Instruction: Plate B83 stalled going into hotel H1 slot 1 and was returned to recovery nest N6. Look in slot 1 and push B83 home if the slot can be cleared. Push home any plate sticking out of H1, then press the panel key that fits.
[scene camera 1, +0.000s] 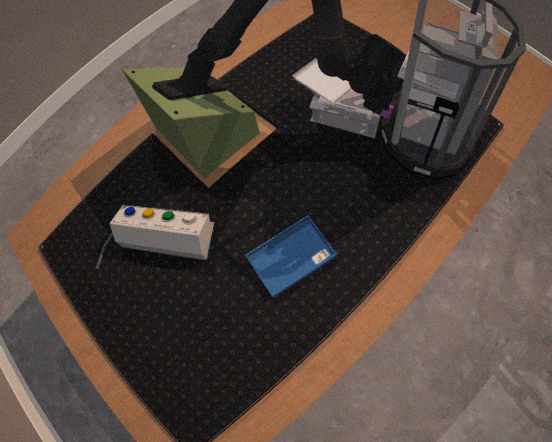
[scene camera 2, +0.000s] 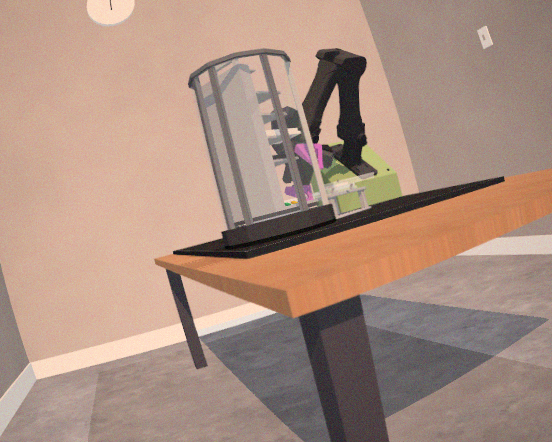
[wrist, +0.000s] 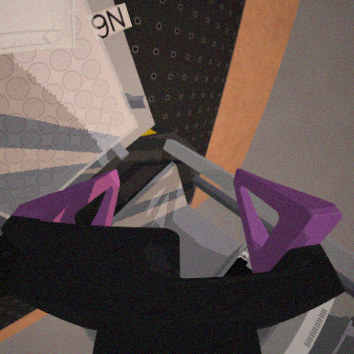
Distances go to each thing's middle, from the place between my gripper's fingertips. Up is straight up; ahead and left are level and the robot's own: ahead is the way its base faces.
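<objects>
Grey slotted plate rack (scene camera 1: 458, 65): 12 cm above my hand, 11 cm ahead of it, 1 cm to the right of it. Blue tray (scene camera 1: 284, 260): 8 cm below my hand, 4 cm ahead of it, 46 cm to the right of it. Nearest to my hand of the things named here, going by their middles: the grey slotted plate rack.
</objects>
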